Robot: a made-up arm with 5 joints.
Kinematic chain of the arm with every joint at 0, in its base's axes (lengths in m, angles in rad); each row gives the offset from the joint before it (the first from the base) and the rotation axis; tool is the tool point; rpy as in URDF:
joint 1: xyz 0 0 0.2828 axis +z
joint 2: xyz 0 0 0 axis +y
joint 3: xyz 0.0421 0 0.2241 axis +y
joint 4: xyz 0.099 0 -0.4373 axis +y
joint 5: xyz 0.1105 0 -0.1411 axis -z
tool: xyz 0 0 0 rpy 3.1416 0 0
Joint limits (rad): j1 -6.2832..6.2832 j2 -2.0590..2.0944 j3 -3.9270..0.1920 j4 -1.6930..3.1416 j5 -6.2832..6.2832
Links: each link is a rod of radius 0.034 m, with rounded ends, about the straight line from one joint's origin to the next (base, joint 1, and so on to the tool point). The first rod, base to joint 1, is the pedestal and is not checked.
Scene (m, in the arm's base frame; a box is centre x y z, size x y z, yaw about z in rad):
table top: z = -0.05
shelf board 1: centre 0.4 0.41 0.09 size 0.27 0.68 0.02 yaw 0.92
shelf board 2: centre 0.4 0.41 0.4 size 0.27 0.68 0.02 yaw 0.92
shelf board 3: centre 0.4 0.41 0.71 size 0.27 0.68 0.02 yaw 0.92
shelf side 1: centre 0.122 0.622 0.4 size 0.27 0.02 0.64 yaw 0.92
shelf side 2: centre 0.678 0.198 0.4 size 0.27 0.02 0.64 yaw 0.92
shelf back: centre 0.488 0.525 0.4 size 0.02 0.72 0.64 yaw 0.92
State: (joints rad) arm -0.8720 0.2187 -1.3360 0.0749 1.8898
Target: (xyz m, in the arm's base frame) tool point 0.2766 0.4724 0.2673
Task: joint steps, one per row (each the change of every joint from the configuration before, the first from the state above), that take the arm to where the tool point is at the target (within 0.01 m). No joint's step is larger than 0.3 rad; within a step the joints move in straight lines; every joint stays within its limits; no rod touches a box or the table.
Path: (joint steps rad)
1: 0.2845 -0.1358 0.2643 -0.2301 0.0538
2: 0.2846 -0.1357 0.2643 -0.2302 0.0537
3: 0.2845 -0.1358 0.2642 -0.2301 0.0538
4: 0.2878 -0.1221 0.1838 -0.1428 -0.0404
5: 0.2878 -0.1222 0.1838 -0.1427 -0.0403
6: 0.2878 -0.1221 0.1838 -0.1427 -0.0403
7: 0.2878 -0.1221 0.1838 -0.1428 -0.0403
8: -0.0230 0.1072 -0.1860 0.2834 0.0000
9: -0.0229 0.1072 -0.1859 0.2833 0.0000
10: -0.0229 0.1072 -0.1860 0.2834 0.0000
11: -0.0229 0.1071 -0.1860 0.2834 0.0000

